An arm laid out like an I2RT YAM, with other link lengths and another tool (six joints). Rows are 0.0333 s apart.
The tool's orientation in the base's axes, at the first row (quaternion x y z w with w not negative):
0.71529, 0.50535, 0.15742, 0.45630
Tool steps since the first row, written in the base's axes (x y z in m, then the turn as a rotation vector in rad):
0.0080, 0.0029, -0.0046, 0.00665, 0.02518, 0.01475
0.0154, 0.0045, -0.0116, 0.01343, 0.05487, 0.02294
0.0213, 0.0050, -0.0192, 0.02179, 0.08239, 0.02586
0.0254, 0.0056, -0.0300, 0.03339, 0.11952, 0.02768
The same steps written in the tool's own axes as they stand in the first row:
0.0071, 0.0007, 0.0065, 0.02126, 0.01399, -0.01574
0.0134, -0.0008, 0.0145, 0.04804, 0.02241, -0.03012
0.0182, -0.0036, 0.0224, 0.07488, 0.02762, -0.03953
0.0231, -0.0101, 0.0307, 0.11172, 0.03311, -0.05087

